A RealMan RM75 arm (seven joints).
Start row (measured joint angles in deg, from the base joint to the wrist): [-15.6 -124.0 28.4 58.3 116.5 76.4 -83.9]
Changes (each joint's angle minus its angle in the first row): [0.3 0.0 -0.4 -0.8 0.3 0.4 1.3]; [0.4 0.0 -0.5 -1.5 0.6 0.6 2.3]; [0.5 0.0 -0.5 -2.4 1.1 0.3 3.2]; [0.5 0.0 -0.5 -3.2 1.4 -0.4 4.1]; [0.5 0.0 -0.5 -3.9 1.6 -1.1 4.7]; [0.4 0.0 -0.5 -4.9 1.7 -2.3 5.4]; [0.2 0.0 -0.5 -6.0 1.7 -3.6 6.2]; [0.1 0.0 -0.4 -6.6 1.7 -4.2 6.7]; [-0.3 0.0 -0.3 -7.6 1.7 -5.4 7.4]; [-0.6 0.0 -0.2 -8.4 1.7 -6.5 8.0]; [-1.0 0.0 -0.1 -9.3 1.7 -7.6 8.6]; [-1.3 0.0 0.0 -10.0 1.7 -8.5 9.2]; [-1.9 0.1 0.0 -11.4 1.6 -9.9 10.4]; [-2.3 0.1 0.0 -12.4 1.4 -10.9 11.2]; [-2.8 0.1 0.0 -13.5 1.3 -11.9 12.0]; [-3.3 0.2 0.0 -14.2 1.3 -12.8 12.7]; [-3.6 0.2 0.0 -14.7 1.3 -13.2 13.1]
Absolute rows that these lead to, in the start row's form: [-15.3 -124.0 28.0 57.5 116.8 76.8 -82.6]; [-15.2 -124.0 27.9 56.8 117.1 77.0 -81.6]; [-15.1 -124.0 27.9 55.9 117.6 76.7 -80.7]; [-15.1 -124.0 27.9 55.1 117.9 76.0 -79.8]; [-15.1 -124.0 27.9 54.4 118.1 75.3 -79.2]; [-15.2 -124.0 27.9 53.4 118.2 74.1 -78.5]; [-15.4 -124.0 27.9 52.3 118.2 72.8 -77.7]; [-15.5 -124.0 28.0 51.7 118.2 72.2 -77.2]; [-15.9 -124.0 28.1 50.7 118.2 71.0 -76.5]; [-16.2 -124.0 28.2 49.9 118.2 69.9 -75.9]; [-16.6 -124.0 28.3 49.0 118.2 68.8 -75.3]; [-16.9 -124.0 28.4 48.3 118.2 67.9 -74.7]; [-17.5 -123.9 28.4 46.9 118.1 66.5 -73.5]; [-17.9 -123.9 28.4 45.9 117.9 65.5 -72.7]; [-18.4 -123.9 28.4 44.8 117.8 64.5 -71.9]; [-18.9 -123.8 28.4 44.1 117.8 63.6 -71.2]; [-19.2 -123.8 28.4 43.6 117.8 63.2 -70.8]
